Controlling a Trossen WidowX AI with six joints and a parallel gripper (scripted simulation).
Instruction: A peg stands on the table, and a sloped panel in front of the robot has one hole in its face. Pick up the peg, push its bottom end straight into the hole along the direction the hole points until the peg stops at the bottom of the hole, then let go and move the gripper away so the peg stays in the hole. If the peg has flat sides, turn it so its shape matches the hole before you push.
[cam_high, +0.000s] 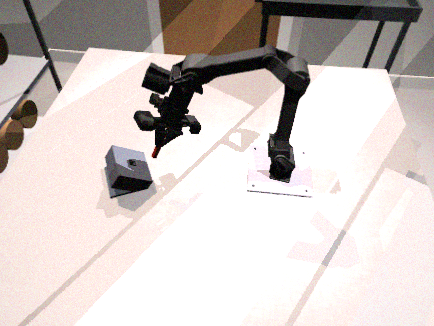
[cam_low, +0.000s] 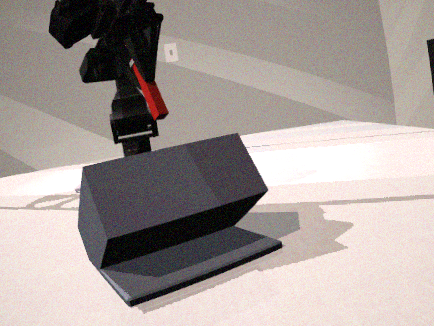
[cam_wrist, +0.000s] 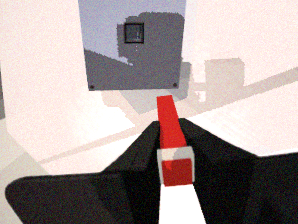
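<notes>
My gripper tip is 100 mm short of the grey sloped panel, 20 mm to the right of it and 110 mm above it. The rest, counted from my gripper tip: thin base plate: 120 mm ahead, 30 mm to the left, 150 mm below; red square peg: 10 mm behind, 20 mm above.
</notes>
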